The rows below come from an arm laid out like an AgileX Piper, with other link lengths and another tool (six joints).
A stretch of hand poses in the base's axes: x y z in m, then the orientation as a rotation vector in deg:
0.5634 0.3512 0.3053 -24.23 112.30 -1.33
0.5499 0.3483 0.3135 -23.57 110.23 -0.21
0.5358 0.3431 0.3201 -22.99 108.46 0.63
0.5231 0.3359 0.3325 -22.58 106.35 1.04
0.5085 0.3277 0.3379 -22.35 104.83 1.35
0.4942 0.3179 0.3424 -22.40 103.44 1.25
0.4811 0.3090 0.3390 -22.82 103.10 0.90
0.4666 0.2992 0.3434 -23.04 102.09 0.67
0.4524 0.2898 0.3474 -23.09 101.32 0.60
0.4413 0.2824 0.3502 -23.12 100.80 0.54
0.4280 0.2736 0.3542 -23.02 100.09 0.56
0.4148 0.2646 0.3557 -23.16 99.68 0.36
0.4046 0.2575 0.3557 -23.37 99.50 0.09
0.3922 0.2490 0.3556 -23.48 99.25 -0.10
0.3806 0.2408 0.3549 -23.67 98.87 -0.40
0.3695 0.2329 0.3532 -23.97 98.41 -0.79
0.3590 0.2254 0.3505 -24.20 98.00 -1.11
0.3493 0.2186 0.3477 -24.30 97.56 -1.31
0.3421 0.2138 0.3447 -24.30 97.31 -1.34
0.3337 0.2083 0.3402 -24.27 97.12 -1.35
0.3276 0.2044 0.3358 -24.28 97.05 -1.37
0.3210 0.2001 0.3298 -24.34 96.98 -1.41
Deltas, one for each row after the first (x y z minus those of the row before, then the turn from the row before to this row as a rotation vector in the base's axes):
-0.0135 -0.0029 0.0082 1.31 -1.93 0.37
-0.0141 -0.0052 0.0066 1.06 -1.67 0.26
-0.0127 -0.0072 0.0124 0.72 -2.04 0.22
-0.0146 -0.0082 0.0054 0.50 -1.46 0.21
-0.0143 -0.0098 0.0045 0.06 -1.37 0.18
-0.0131 -0.0089 -0.0034 -0.43 -0.35 0.15
-0.0145 -0.0098 0.0044 -0.17 -1.00 0.17
-0.0142 -0.0094 0.0040 0.01 -0.76 0.11
-0.0111 -0.0074 0.0028 0.00 -0.51 0.07
-0.0133 -0.0088 0.0040 0.14 -0.70 0.05
-0.0132 -0.0090 0.0015 -0.17 -0.42 0.05
-0.0102 -0.0071 0.0000 -0.28 -0.20 0.02
-0.0124 -0.0085 -0.0001 -0.16 -0.26 0.01
-0.0116 -0.0082 -0.0007 -0.27 -0.40 0.02
-0.0111 -0.0079 -0.0017 -0.39 -0.48 0.06
-0.0105 -0.0075 -0.0027 -0.30 -0.42 0.04
-0.0097 -0.0068 -0.0028 -0.15 -0.45 0.03
-0.0072 -0.0048 -0.0030 0.00 -0.25 0.03
-0.0084 -0.0055 -0.0045 0.03 -0.19 0.01
-0.0061 -0.0039 -0.0044 -0.01 -0.07 0.01
-0.0066 -0.0043 -0.0060 -0.06 -0.07 0.03

